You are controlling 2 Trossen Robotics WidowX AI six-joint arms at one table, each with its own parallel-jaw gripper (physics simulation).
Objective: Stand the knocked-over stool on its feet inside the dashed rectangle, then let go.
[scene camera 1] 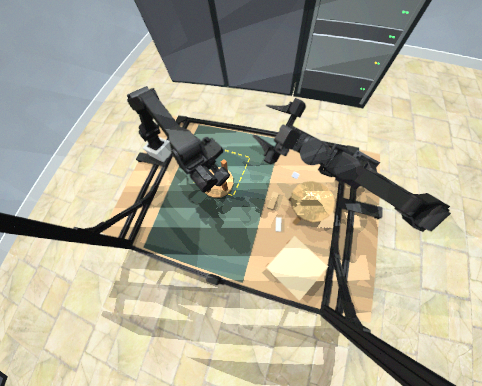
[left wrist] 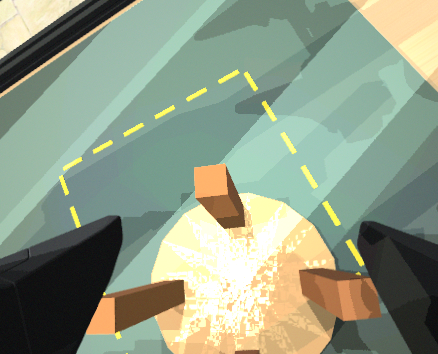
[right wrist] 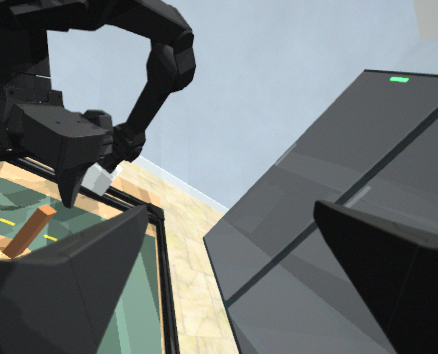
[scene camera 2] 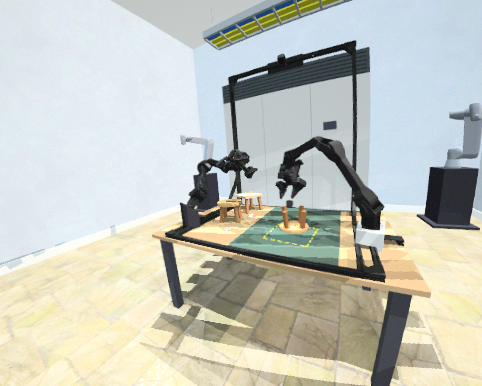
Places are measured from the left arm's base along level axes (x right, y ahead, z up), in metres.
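Pixels of known places: left gripper, fingertip midpoint: [scene camera 1: 218,162] [left wrist: 240,230] [right wrist: 32,223] [scene camera 2: 285,198]; right gripper, fingertip midpoint: [scene camera 1: 259,120] [right wrist: 231,210] [scene camera 2: 252,163]; left arm's base, origin of the base link: [scene camera 1: 155,144] [right wrist: 104,162] [scene camera 2: 371,225]; right arm's base, origin of the base link: [scene camera 2: 189,207].
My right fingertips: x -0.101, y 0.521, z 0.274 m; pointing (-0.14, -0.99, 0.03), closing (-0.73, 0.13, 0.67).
Observation:
Ahead of a thing's pixels: the offset from my right fingertips to its middle.
The stool @(dx +0.123, dy -0.161, dz -0.304 m) [scene camera 1: 220,192] [scene camera 2: 294,228] [left wrist: 240,280] lies upside down on the green mat, its round seat down and its legs pointing up. In the left wrist view its seat is partly within the dashed rectangle [left wrist: 288,143] [scene camera 2: 300,245]; its near side is cut off by the picture's edge. One leg also shows in the right wrist view. My left gripper [scene camera 2: 289,196] [left wrist: 240,230] is open and empty above the upturned stool, fingers pointing down. My right gripper [scene camera 1: 262,121] [right wrist: 231,210] is open and empty, raised away from the stool.
A round stool @(dx +0.066, dy +0.254, dz -0.301 m) [scene camera 1: 312,202] [scene camera 2: 230,204] and a square-topped stool @(dx +0.311, dy +0.290, dz -0.302 m) [scene camera 1: 297,267] [scene camera 2: 250,195] stand on the bare wood beside the mat. A white block @(dx +0.179, dy +0.176, dz -0.358 m) [scene camera 1: 278,224], a small white piece @(dx -0.071, dy +0.155, dz -0.362 m) [scene camera 1: 295,175] and a wooden block @(dx +0.092, dy +0.111, dz -0.356 m) [scene camera 1: 273,201] lie near them. Black frame rails edge the table.

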